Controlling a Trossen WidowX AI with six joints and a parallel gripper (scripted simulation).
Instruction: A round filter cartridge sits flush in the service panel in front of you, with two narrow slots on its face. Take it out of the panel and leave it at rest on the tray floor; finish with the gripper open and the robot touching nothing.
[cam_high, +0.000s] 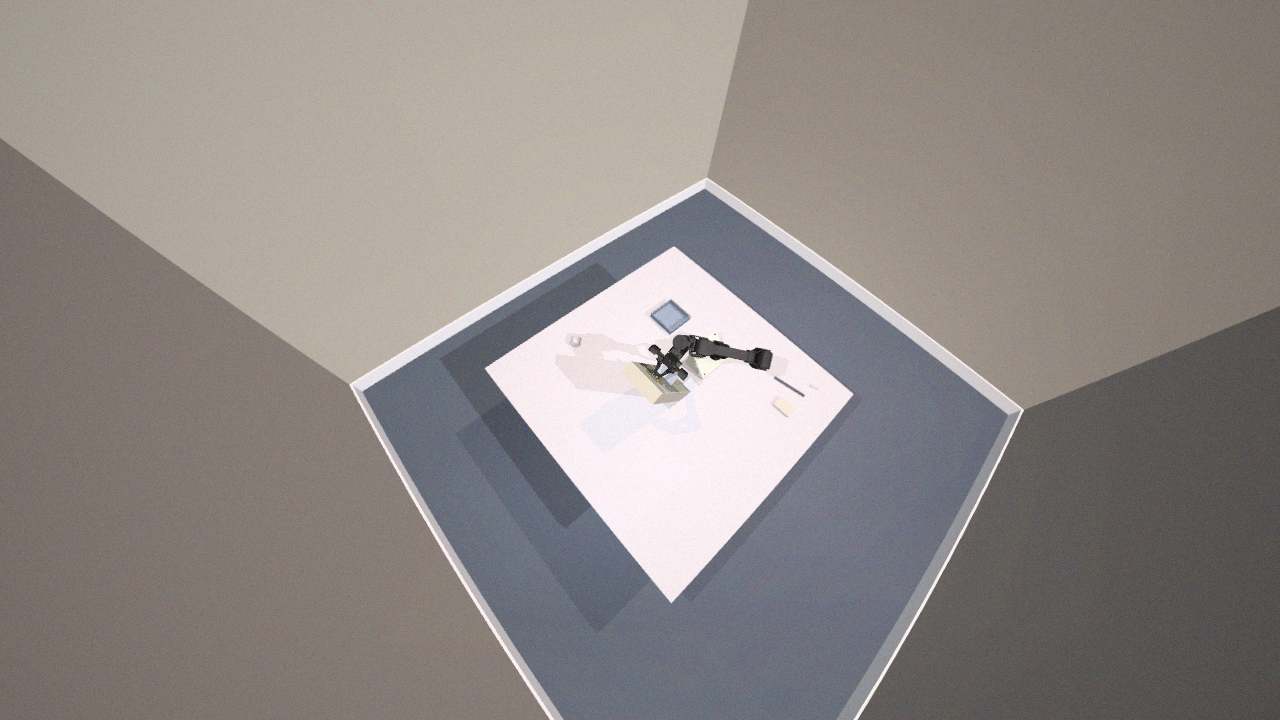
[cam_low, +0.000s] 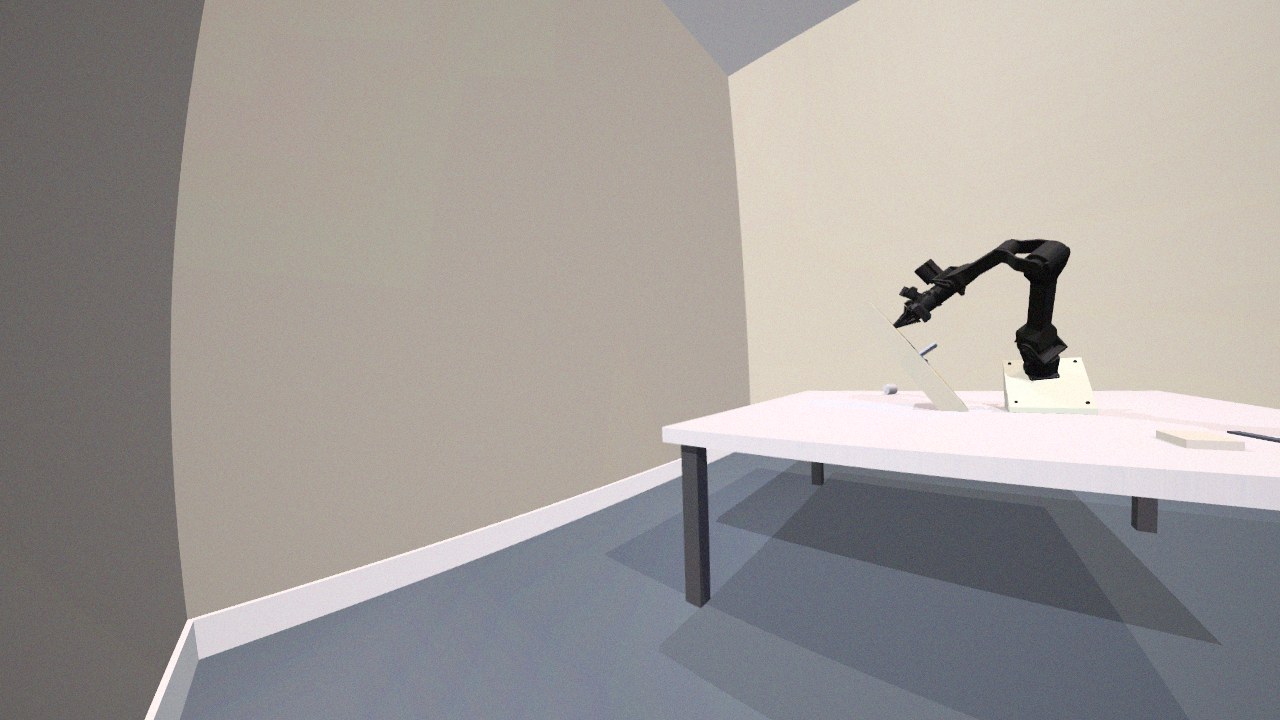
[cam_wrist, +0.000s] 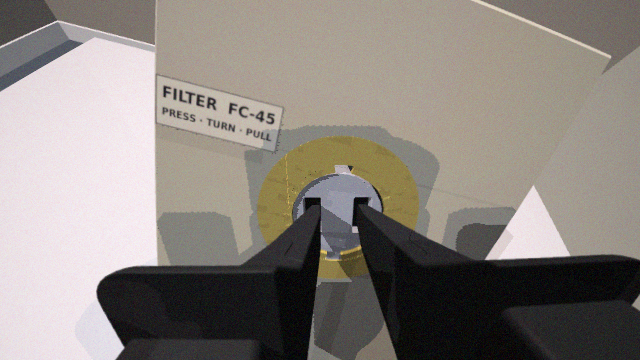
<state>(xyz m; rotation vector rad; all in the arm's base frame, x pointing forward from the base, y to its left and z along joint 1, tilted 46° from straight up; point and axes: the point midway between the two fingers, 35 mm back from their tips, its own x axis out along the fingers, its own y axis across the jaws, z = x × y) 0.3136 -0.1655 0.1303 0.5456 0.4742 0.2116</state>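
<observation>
My gripper tip is now 10 mm short of the grey round filter cartridge and 10 mm above it. From my gripper tip the other things lie so: beige service panel (30 mm behind, 80 mm below); small white cylinder (30 mm ahead, 480 mm to the right, 240 mm below); pale blue bracket (90 mm behind, 10 mm to the left, 100 mm below).
</observation>
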